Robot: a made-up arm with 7 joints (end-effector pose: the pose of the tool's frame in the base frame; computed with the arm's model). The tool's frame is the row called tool.
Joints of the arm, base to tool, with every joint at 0 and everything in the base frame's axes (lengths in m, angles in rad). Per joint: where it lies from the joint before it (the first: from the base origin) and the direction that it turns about. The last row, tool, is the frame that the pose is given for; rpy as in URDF.
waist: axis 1 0 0 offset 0.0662 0.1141 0.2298
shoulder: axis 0 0 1 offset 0.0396 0.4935 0.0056
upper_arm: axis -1 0 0 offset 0.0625 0.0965 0.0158
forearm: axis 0 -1 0 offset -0.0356 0.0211 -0.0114
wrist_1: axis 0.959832 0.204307 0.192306 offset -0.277 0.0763 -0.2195
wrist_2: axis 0 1 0 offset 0.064 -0.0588 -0.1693
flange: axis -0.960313 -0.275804 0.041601 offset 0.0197 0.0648 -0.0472
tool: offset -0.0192 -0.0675 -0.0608 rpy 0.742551 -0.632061 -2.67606
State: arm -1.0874 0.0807 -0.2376 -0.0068 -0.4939 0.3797 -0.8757
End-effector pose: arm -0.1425 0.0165 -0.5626 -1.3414 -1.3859 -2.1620
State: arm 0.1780 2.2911 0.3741 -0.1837 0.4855 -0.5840 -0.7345
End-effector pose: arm 0.1588 0.4085 -0.2139 0.2850 -0.0695 -0.0950
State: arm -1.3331 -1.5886 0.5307 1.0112 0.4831 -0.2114 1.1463
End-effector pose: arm 0.0837 -0.2219 -0.0791 0.0619 1.7417 -0.7125
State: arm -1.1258 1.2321 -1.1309 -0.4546 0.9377 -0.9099 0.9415
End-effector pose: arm -0.4227 0.3276 -0.0115 -1.3032 -0.9677 -1.4922
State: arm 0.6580 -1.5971 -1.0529 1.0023 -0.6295 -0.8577 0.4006
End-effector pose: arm 0.4159 0.4521 0.2122 1.0814 0.6552 0.4088
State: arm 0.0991 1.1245 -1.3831 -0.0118 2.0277 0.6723 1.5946
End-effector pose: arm -0.3331 0.4987 0.5314 0.7629 1.2748 -0.9239
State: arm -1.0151 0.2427 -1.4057 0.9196 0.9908 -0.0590 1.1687
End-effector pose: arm 0.1556 0.8280 -0.6168 0.6294 -1.2124 -2.6517
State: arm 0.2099 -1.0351 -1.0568 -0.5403 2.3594 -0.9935 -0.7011
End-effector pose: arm 0.1588 0.7881 0.7397 -1.2770 -2.2668 -0.1816
